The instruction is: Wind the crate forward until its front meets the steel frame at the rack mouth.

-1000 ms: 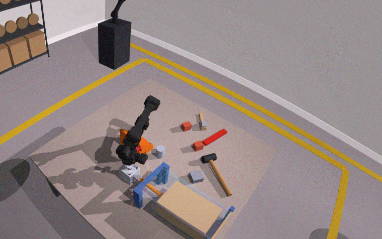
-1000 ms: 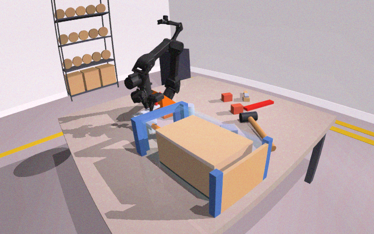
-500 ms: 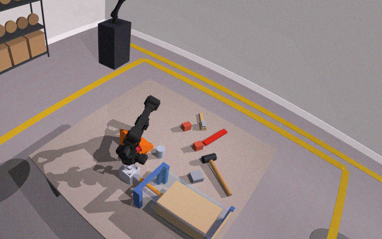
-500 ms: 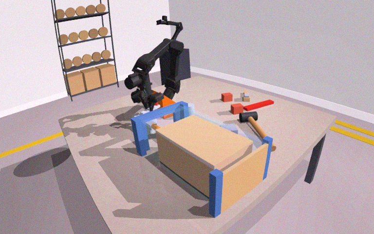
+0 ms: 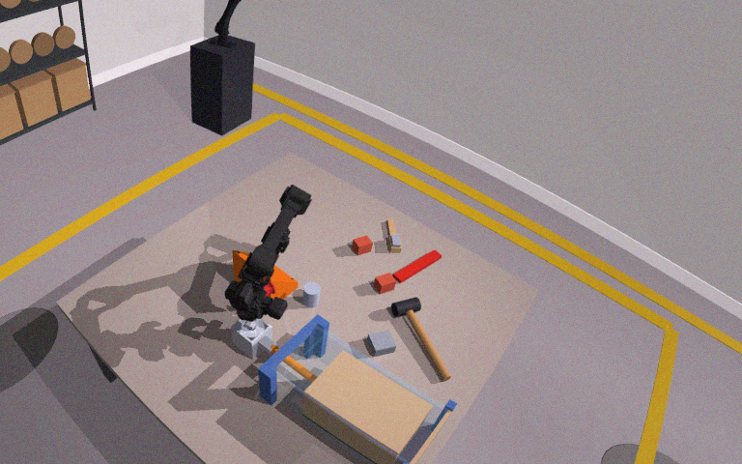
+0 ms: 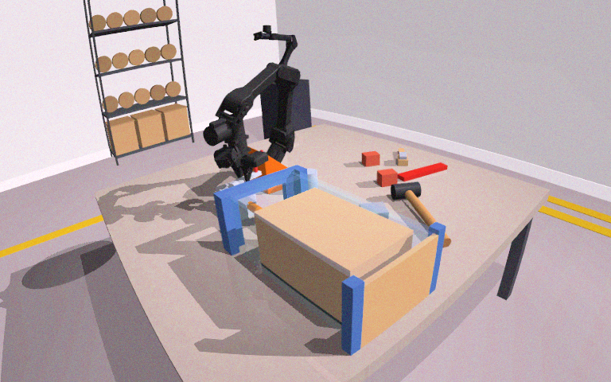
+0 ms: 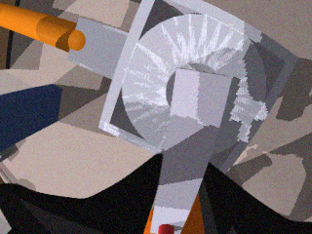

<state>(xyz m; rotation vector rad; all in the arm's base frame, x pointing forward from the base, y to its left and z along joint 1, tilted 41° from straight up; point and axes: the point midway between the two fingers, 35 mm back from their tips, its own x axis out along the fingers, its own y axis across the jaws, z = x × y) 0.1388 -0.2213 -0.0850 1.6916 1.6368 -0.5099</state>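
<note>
Right now my gripper tip is 20 mm to the right of the winch handle and 20 mm below it. From my gripper tip the other things lie so: red knob (10 mm behind, 50 mm to the left, 50 mm above); grey hand winch (10 mm behind, 50 mm to the right, 60 mm below); blue steel frame (170 mm ahead, 60 mm to the right, 20 mm above).
</note>
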